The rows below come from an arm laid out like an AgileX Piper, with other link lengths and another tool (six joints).
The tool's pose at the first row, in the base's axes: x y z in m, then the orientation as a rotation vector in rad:
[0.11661, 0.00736, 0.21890, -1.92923, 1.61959, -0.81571]
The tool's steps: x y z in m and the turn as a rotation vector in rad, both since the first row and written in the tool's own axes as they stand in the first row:
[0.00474, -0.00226, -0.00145, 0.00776, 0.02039, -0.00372]
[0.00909, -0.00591, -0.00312, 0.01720, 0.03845, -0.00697]
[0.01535, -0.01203, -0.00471, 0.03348, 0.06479, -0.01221]
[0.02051, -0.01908, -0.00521, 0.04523, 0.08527, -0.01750]
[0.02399, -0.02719, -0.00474, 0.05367, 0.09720, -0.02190]
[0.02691, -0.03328, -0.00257, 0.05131, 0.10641, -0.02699]
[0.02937, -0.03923, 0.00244, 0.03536, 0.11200, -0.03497]
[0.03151, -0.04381, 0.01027, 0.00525, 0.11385, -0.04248]
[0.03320, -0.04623, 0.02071, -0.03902, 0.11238, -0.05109]
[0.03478, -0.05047, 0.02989, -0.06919, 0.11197, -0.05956]
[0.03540, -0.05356, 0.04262, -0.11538, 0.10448, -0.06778]
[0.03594, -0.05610, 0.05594, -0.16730, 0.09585, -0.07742]
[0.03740, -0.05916, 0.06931, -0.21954, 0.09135, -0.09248]
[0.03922, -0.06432, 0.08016, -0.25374, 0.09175, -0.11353]
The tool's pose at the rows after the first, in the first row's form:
[0.11770, 0.00311, 0.22213, -1.92509, 1.62281, -0.84455]
[0.11955, -0.00051, 0.22643, -1.91942, 1.62373, -0.87177]
[0.12339, -0.00558, 0.23265, -1.90951, 1.62258, -0.91326]
[0.12852, -0.00940, 0.23862, -1.90331, 1.62106, -0.94540]
[0.13488, -0.01140, 0.24443, -1.89970, 1.61780, -0.96565]
[0.14099, -0.01322, 0.24755, -1.90478, 1.62026, -0.97641]
[0.14896, -0.01463, 0.24852, -1.92289, 1.62815, -0.97584]
[0.15796, -0.01600, 0.24651, -1.95124, 1.64465, -0.96177]
[0.16727, -0.01732, 0.24110, -1.99118, 1.66846, -0.93476]
[0.17693, -0.01821, 0.23783, -2.02080, 1.68258, -0.91760]
[0.18820, -0.01839, 0.23114, -2.06235, 1.70411, -0.88087]
[0.19951, -0.01859, 0.22364, -2.10917, 1.72730, -0.83830]
[0.21132, -0.01961, 0.21659, -2.16084, 1.74772, -0.80112]
[0.22283, -0.02058, 0.21282, -2.20550, 1.75249, -0.78445]

